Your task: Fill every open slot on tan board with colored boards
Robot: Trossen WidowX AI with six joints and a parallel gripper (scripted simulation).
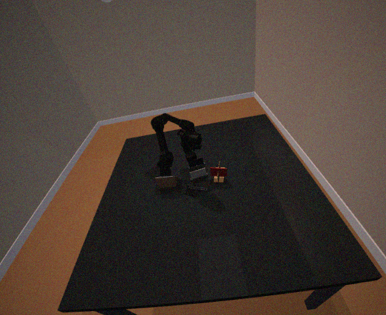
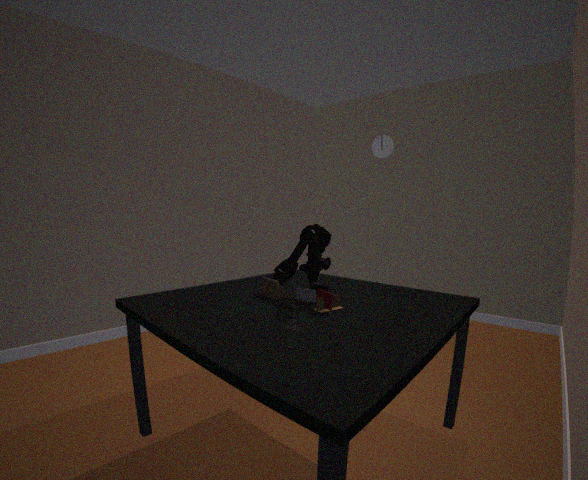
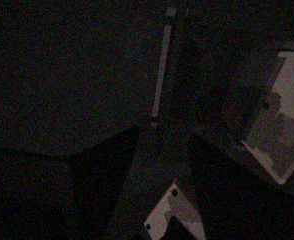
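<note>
Right now the tan board is 160 mm ahead of my gripper tip, 110 mm to the right of it and 50 mm below it. Also, from my gripper tip: red board 150 mm ahead, 140 mm to the right, 30 mm below.
</note>
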